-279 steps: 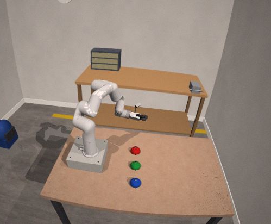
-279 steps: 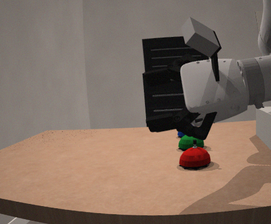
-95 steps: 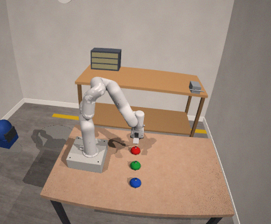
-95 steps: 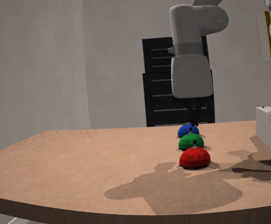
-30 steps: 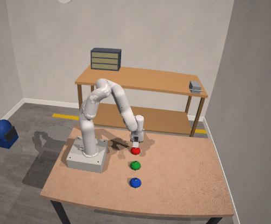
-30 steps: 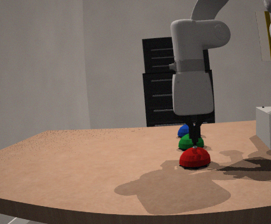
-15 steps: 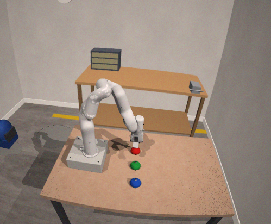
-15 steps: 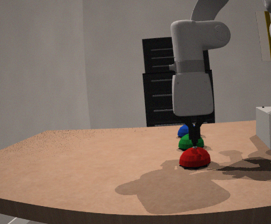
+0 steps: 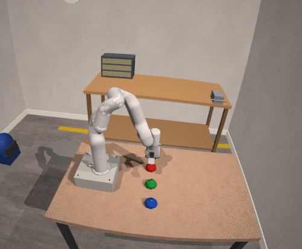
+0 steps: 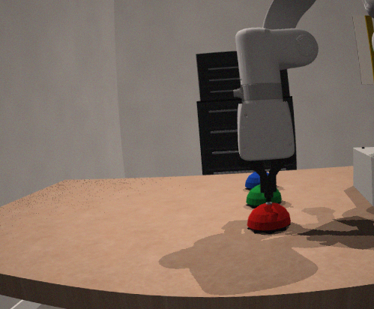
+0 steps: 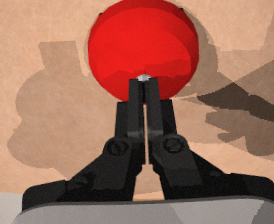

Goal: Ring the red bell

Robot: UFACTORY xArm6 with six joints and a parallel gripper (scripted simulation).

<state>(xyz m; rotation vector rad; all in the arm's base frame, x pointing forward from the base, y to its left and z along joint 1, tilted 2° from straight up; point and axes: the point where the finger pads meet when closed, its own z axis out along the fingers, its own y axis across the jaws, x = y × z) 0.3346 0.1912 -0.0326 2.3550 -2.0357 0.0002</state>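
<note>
The red bell is 4 cm below my hand. Round my hand: green bell 17 cm to the right, 4 cm below, 2 cm ahead; then blue bell 34 cm to the right, 5 cm ahead, 4 cm below.
</note>
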